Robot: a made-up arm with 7 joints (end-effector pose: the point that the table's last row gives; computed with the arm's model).
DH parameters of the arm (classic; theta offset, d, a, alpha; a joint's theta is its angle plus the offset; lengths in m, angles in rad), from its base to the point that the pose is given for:
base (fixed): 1.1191 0 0.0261 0
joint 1: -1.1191 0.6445 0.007 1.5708
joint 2: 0 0.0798 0.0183 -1.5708
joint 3: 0 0.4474 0.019 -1.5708
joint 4: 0 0.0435 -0.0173 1.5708
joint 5: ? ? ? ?
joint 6: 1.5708 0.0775 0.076 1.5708
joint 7: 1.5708 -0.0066 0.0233 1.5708
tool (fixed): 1.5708 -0.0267 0 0
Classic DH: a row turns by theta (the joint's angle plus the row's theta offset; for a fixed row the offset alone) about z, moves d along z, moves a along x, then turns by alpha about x.
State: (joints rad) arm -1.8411 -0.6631 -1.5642 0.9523 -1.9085 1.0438 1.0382
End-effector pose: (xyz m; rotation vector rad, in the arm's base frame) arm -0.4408 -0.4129 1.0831 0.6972 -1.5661 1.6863
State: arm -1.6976 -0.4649 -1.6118 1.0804 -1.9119 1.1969 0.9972
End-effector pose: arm -0.3856 -0.3498 1.1552 0.5674 -1.5447 1.9307
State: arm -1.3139 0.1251 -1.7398 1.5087 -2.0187 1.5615 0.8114
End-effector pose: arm -0.3679 -0.1233 1.1724 -0.1160 1.5962 -2.6570
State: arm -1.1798 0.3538 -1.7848 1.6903 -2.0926 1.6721 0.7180
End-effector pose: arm -0.3948 -0.0712 1.1105 0.0224 1.3653 -2.3920
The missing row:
joint 5: 0 0.2964 -0.0297 1.5708
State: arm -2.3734 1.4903 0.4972 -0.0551 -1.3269 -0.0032 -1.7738
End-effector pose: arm 0.5522 0.6732 0.5950 0.7461 -0.6086 2.1625
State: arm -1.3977 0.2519 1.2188 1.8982 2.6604 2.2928 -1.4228
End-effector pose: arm 0.1369 0.1064 0.8978 0.9362 0.3583 -1.0426
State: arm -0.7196 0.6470 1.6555 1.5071 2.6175 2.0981 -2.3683
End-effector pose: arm -0.0513 0.3128 0.8781 -0.4818 0.0886 0.5002
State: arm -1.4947 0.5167 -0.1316 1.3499 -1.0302 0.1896 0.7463
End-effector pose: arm -0.0693 0.0196 1.3566 0.4290 0.0193 -2.6350
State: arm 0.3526 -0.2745 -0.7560 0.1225 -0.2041 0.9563 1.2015
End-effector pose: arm 0.2226 0.0436 1.3926 0.7190 -0.7581 -0.0651
